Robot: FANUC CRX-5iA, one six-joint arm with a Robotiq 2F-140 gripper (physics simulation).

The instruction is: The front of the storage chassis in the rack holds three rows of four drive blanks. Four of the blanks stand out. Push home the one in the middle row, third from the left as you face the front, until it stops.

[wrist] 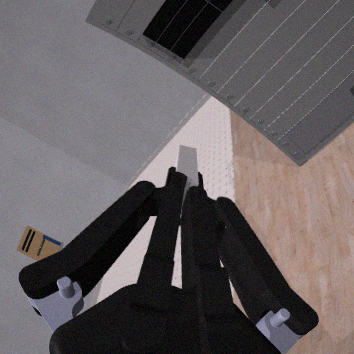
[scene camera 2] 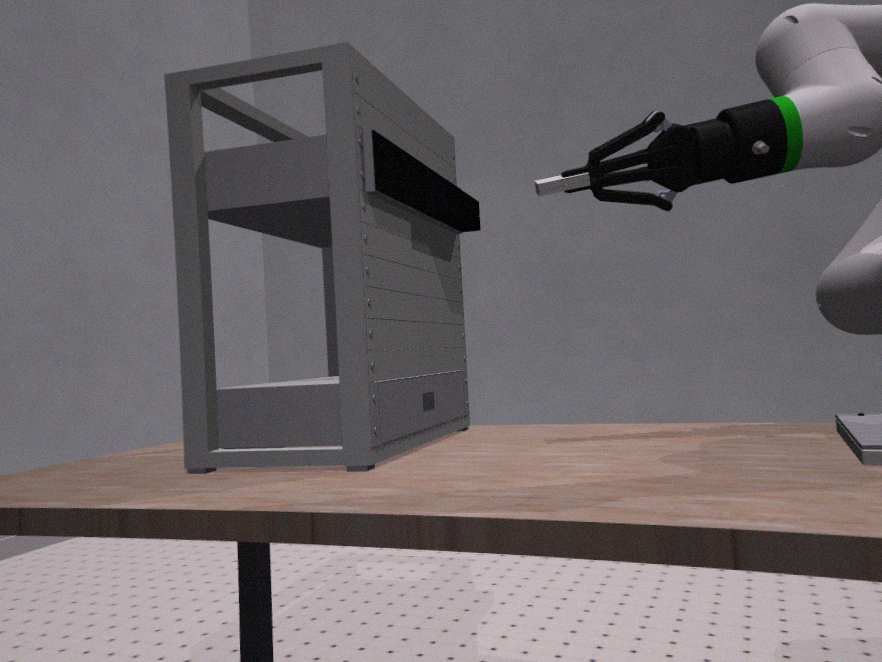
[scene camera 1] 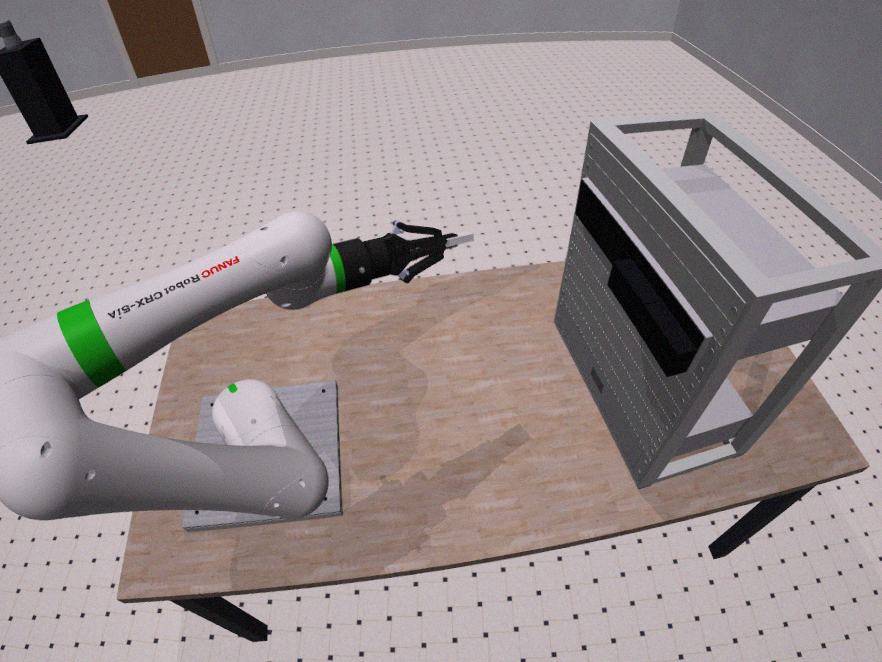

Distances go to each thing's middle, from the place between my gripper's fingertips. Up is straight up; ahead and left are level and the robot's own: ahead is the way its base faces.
Now: hand 42 cm short of the grey rack (scene camera 2: 378, 193), 15 cm to the left of it and 7 cm above it.
